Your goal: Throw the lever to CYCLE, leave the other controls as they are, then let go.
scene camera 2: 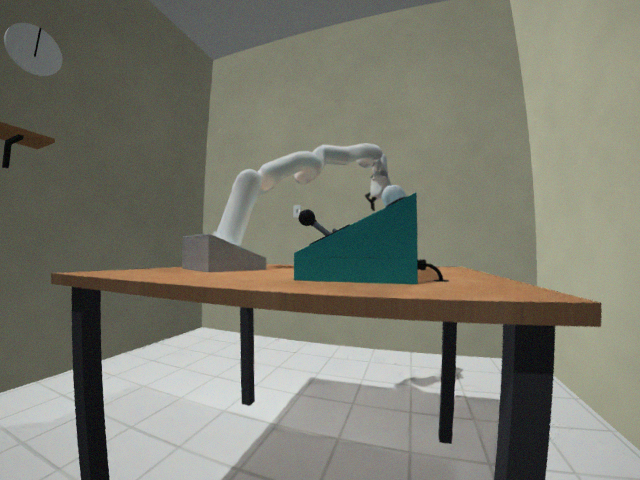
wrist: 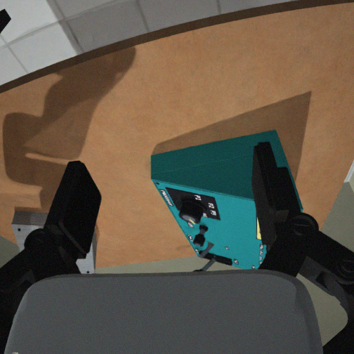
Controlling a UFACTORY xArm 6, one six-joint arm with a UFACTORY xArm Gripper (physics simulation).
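Places are measured from the arm's base along level axes (x ahead, y left, z up), in millimetres.
Where they show: arm's base, origin of the base link: (scene camera 2: 225, 247).
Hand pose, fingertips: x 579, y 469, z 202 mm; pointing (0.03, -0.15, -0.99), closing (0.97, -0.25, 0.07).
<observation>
Each offset is from my fingertips to the top centre of the thing. "spot": to the spot under its first point. Level surfaces: height alone.
The lever @(dx -188, dy -721, dz -137 mm) (scene camera 2: 321, 227) (wrist: 207, 264) is a grey rod with a black ball, leaning up and out from the low end of the teal console (scene camera 2: 361, 253) (wrist: 220, 170). In the wrist view its ball end is mostly hidden at the edge of the gripper body. The CYCLE label is not readable. My gripper (scene camera 2: 370, 202) (wrist: 169, 170) is open and empty, above the console's upper part and apart from the lever. In the wrist view one finger overlaps the console's side and panel.
The sloped panel carries a black knob (wrist: 190, 212), small black switches (wrist: 201, 235) and a partly hidden yellow label (wrist: 258, 227). A pale dome @(spot: dx -26, dy -783, dz -97 mm) (scene camera 2: 393, 194) tops the console's high end. A black cable @(spot: dx +67, dy -751, dz -254 mm) (scene camera 2: 436, 269) leaves its back. The arm's grey base (scene camera 2: 222, 253) stands on the table @(dz -279 mm) (scene camera 2: 155, 281).
</observation>
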